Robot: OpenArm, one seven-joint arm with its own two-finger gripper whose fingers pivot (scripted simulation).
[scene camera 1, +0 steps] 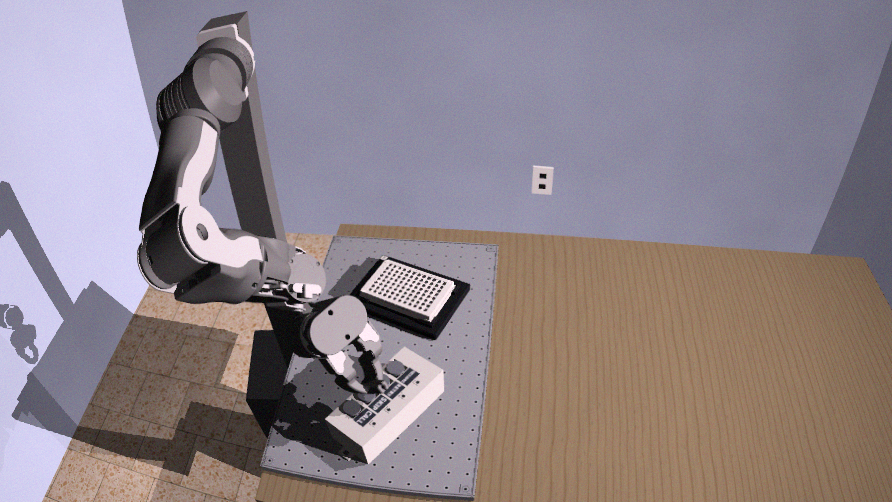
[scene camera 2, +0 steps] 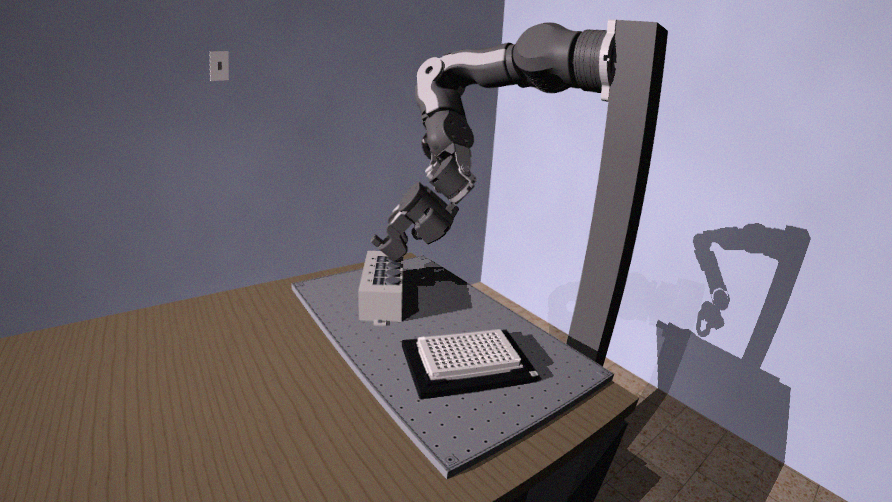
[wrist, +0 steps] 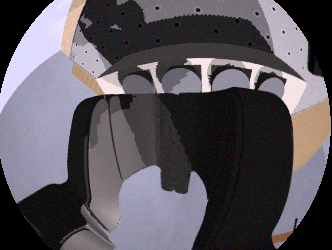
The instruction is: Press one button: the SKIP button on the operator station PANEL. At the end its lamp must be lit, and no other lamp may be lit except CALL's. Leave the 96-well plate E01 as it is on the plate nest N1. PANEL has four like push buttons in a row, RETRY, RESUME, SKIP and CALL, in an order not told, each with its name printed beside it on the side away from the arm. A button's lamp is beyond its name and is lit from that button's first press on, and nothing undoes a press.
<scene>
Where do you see a panel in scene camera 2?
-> At 378, 302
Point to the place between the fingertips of the gripper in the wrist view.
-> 180, 144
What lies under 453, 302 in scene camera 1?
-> A black plate nest N1.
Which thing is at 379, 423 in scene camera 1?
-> A panel.
</scene>
